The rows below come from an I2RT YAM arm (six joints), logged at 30 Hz.
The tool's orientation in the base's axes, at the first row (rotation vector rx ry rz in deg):
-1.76 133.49 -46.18
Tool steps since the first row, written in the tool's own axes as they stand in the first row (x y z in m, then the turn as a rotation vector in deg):
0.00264 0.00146 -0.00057 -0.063 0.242 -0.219
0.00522 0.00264 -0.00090 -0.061 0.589 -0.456
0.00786 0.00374 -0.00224 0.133 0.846 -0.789
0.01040 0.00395 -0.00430 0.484 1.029 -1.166
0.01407 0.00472 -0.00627 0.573 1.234 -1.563
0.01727 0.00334 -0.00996 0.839 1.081 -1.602
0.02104 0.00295 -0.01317 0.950 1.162 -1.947
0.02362 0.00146 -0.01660 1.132 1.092 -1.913
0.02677 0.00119 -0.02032 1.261 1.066 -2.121
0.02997 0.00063 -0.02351 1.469 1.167 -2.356
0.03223 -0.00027 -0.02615 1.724 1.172 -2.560
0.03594 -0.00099 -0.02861 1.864 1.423 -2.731
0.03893 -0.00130 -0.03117 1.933 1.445 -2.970
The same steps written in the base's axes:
-0.00213 0.00090 -0.00202 -0.038 0.329 0.031
-0.00412 0.00145 -0.00399 -0.117 0.738 -0.024
-0.00678 0.00247 -0.00536 -0.421 1.083 -0.084
-0.00996 0.00318 -0.00574 -0.886 1.356 -0.169
-0.01386 0.00405 -0.00715 -1.156 1.717 -0.101
-0.01881 0.00421 -0.00608 -1.415 1.554 -0.148
-0.02375 0.00478 -0.00617 -1.693 1.782 -0.055
-0.02809 0.00485 -0.00482 -1.827 1.666 -0.142
-0.03282 0.00594 -0.00431 -2.057 1.728 -0.080
-0.03733 0.00650 -0.00399 -2.341 1.891 -0.119
-0.04083 0.00669 -0.00325 -2.661 1.948 -0.151
-0.04533 0.00660 -0.00356 -2.827 2.212 -0.272
-0.04925 0.00707 -0.00363 -3.020 2.344 -0.183

